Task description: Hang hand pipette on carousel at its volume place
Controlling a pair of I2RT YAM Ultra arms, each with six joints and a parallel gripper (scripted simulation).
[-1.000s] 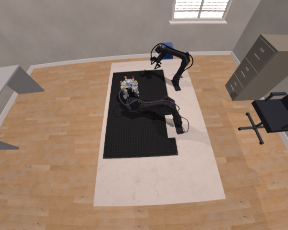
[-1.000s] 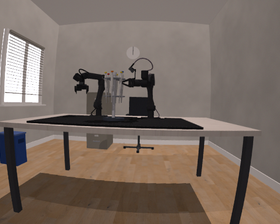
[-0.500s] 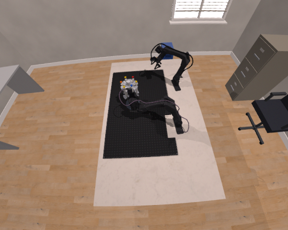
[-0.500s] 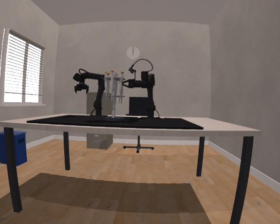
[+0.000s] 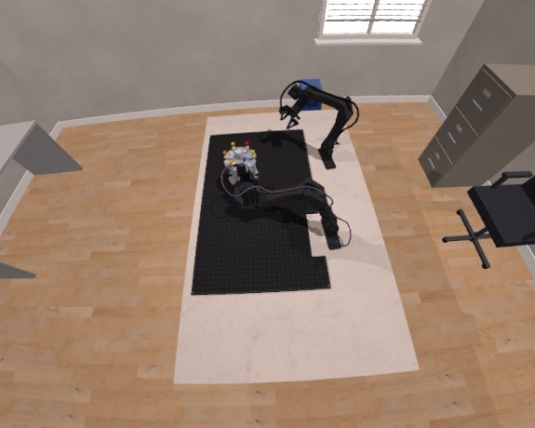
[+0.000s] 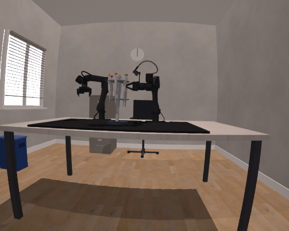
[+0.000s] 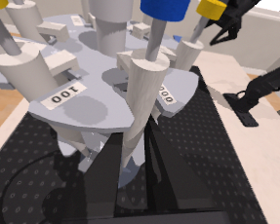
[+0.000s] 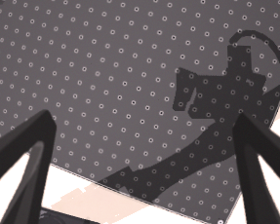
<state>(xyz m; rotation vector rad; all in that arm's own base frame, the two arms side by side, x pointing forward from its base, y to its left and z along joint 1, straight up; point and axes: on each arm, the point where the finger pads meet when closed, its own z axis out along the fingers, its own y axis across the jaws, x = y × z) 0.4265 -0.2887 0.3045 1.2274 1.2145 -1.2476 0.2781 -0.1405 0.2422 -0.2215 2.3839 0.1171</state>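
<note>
The hand pipette is 3 cm below my left hand, 1 cm to the right of it and 1 cm ahead of it.
</note>
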